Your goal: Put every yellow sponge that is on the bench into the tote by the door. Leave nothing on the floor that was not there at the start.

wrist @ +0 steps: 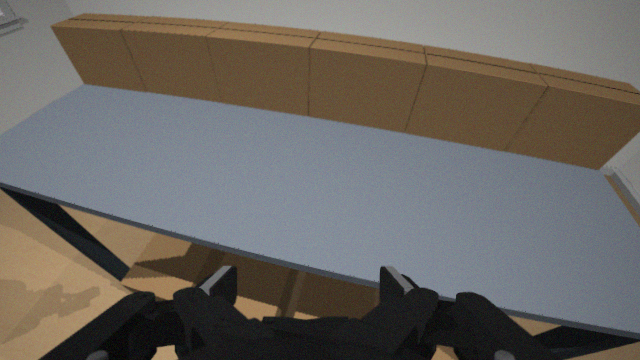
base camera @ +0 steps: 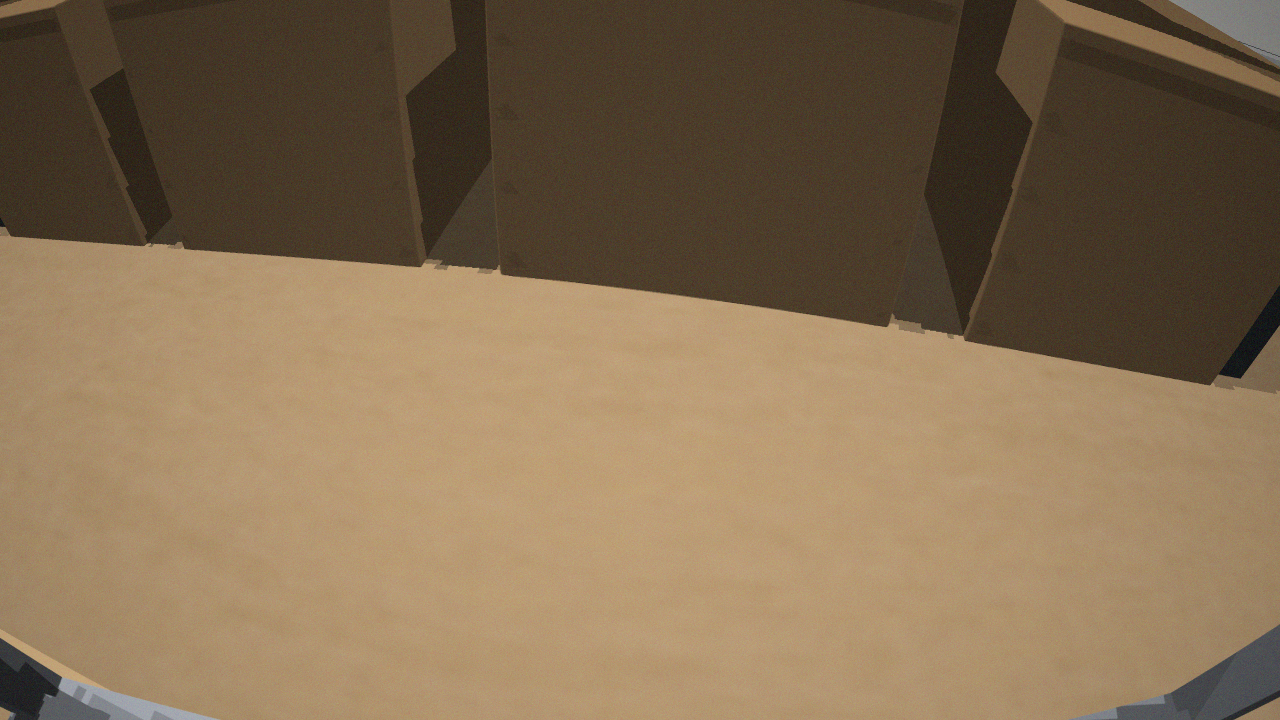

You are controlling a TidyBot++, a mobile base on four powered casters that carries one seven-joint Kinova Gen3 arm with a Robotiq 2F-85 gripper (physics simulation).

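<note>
A bench (wrist: 320, 185) with a blue-grey top spans the wrist view. No yellow sponge shows on the part of its top in view. The tote by the door does not show in either view. My gripper (wrist: 308, 282) is open with nothing between its fingers. In the wrist view its fingertips appear over the bench's front edge; how high they are above it I cannot tell.
A row of brown boxes (wrist: 365, 85) stands along the bench's far side, before a pale wall (wrist: 380, 20). More brown boxes (base camera: 716, 152) stand on the floor (base camera: 626, 492) under the bench, with narrow gaps between them. A dark bench leg (wrist: 85, 240) stands at the left.
</note>
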